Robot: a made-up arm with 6 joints. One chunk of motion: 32 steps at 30 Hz.
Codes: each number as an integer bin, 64 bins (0 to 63) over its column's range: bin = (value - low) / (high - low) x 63, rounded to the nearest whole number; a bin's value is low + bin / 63 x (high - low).
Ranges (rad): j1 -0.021..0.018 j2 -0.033..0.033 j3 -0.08..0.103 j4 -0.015..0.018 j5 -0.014..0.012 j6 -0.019..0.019
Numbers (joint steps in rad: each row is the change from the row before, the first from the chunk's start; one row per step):
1: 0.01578 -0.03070 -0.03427 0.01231 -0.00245 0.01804
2: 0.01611 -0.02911 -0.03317 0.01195 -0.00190 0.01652
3: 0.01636 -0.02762 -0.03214 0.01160 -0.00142 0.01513
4: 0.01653 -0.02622 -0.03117 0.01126 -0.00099 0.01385
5: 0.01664 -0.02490 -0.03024 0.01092 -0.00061 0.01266
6: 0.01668 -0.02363 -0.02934 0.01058 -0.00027 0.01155
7: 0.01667 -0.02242 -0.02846 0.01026 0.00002 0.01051
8: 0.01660 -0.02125 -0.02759 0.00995 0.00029 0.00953
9: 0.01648 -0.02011 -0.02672 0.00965 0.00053 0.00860
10: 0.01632 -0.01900 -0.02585 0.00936 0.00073 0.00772
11: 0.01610 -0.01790 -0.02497 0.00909 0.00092 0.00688
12: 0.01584 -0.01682 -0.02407 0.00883 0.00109 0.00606
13: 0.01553 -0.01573 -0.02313 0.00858 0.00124 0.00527
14: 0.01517 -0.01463 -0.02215 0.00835 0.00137 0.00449
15: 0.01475 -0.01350 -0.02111 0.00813 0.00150 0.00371
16: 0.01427 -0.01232 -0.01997 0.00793 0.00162 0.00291
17: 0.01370 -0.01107 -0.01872 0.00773 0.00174 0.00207
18: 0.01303 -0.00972 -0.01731 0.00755 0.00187 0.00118
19: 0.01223 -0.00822 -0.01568 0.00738 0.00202 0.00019
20: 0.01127 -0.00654 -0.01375 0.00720 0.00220 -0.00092
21: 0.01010 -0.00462 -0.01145 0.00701 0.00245 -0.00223
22: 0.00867 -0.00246 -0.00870 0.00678 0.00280 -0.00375
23: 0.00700 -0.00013 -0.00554 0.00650 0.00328 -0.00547
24: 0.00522 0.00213 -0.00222 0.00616 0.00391 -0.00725
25: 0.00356 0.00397 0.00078 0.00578 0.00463 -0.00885
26: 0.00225 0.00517 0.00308 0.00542 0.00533 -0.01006
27: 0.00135 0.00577 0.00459 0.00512 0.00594 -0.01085
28: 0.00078 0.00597 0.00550 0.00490 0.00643 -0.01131
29: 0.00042 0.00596 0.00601 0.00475 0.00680 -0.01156
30: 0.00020 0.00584 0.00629 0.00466 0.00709 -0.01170
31: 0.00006 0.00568 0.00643 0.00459 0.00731 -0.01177
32: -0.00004 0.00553 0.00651 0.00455 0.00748 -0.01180
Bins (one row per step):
1: 59 2 16 52 28 61
2: 60 4 16 51 29 59
3: 60 5 16 51 30 57
4: 61 6 17 50 32 54
5: 61 8 17 49 32 52
6: 61 9 17 49 33 51
7: 61 10 18 48 34 49
8: 61 11 18 48 35 47
9: 61 12 18 47 35 46
10: 60 13 19 47 36 44
11: 60 14 19 46 36 43
12: 60 15 19 45 37 42
13: 59 16 20 45 37 40
14: 58 18 20 45 37 39
15: 58 19 20 44 38 38
16: 57 20 21 44 38 36
17: 56 21 21 43 38 35
18: 55 22 22 43 38 33
19: 54 24 22 43 39 32
20: 52 25 23 42 39 30
21: 50 27 24 42 40 28
22: 48 29 25 42 41 25
23: 45 31 26 41 42 22
24: 42 34 27 40 43 19
25: 40 35 28 40 45 17
26: 38 36 29 39 47 15
27: 36 37 29 38 48 14
28: 35 37 29 38 50 13
29: 35 37 30 38 50 12
30: 34 37 30 38 51 12
31: 34 37 30 37 52 12
32: 34 37 30 37 52 12

